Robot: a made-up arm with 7 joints. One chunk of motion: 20 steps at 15 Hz.
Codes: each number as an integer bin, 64 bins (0 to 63) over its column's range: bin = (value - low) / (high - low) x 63, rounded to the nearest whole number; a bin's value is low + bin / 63 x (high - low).
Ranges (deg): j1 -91.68..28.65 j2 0..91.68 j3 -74.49..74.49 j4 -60.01..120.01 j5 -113..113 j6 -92.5..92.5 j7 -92.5..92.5
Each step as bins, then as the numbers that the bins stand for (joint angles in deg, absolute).
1 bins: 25 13 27 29 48 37 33
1 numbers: -43.93 18.92 -10.64 22.86 59.19 16.15 4.40
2 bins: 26 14 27 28 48 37 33
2 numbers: -42.02 20.37 -10.64 20.00 59.19 16.15 4.40
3 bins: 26 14 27 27 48 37 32
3 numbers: -42.02 20.37 -10.64 17.14 59.19 16.15 1.47
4 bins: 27 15 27 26 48 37 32
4 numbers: -40.11 21.83 -10.64 14.28 59.19 16.15 1.47
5 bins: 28 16 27 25 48 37 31
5 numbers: -38.20 23.28 -10.64 11.43 59.19 16.15 -1.47
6 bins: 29 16 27 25 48 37 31
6 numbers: -36.29 23.28 -10.64 11.43 59.19 16.15 -1.47
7 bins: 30 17 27 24 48 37 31
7 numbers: -34.38 24.74 -10.64 8.57 59.19 16.15 -1.47
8 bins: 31 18 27 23 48 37 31
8 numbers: -32.47 26.19 -10.64 5.71 59.19 16.15 -1.47
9 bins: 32 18 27 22 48 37 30
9 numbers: -30.56 26.19 -10.64 2.85 59.19 16.15 -4.40
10 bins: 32 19 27 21 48 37 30
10 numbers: -30.56 27.65 -10.64 0.00 59.19 16.15 -4.40
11 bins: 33 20 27 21 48 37 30
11 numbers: -28.65 29.10 -10.64 0.00 59.19 16.15 -4.40
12 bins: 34 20 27 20 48 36 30
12 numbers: -26.74 29.10 -10.64 -2.86 59.19 13.21 -4.40
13 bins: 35 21 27 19 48 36 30
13 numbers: -24.83 30.56 -10.64 -5.72 59.19 13.21 -4.40
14 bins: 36 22 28 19 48 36 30
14 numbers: -22.92 32.02 -8.28 -5.72 59.19 13.21 -4.40
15 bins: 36 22 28 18 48 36 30
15 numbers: -22.92 32.02 -8.28 -8.58 59.19 13.21 -4.40
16 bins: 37 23 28 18 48 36 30
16 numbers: -21.01 33.47 -8.28 -8.58 59.19 13.21 -4.40
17 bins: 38 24 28 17 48 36 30
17 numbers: -19.10 34.93 -8.28 -11.43 59.19 13.21 -4.40
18 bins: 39 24 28 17 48 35 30
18 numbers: -17.19 34.93 -8.28 -11.43 59.19 10.28 -4.40
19 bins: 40 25 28 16 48 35 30
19 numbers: -15.28 36.38 -8.28 -14.29 59.19 10.28 -4.40
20 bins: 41 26 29 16 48 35 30
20 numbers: -13.37 37.84 -5.91 -14.29 59.19 10.28 -4.40
